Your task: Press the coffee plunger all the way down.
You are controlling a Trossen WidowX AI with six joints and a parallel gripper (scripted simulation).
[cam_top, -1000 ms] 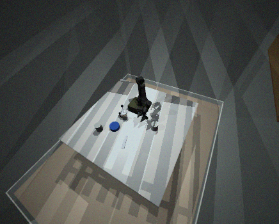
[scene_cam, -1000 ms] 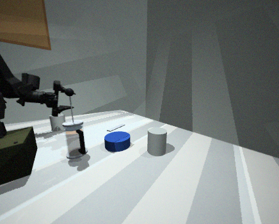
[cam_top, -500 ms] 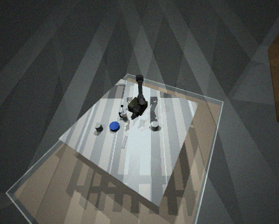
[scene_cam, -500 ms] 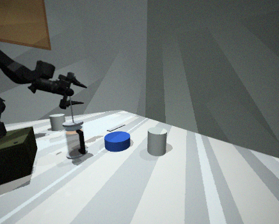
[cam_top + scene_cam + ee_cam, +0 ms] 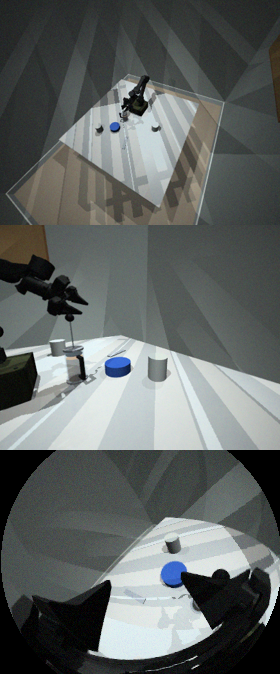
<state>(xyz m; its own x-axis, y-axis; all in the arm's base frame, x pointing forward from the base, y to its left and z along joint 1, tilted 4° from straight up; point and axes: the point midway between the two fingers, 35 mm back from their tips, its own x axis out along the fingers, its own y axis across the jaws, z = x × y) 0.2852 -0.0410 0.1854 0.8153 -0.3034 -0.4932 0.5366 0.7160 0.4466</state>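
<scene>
The coffee press lies 7 cm behind my gripper tip, 8 cm to the right of it and 16 cm below it. Also, from my gripper tip: blue disc 9 cm ahead, 11 cm to the right, 27 cm below.
</scene>
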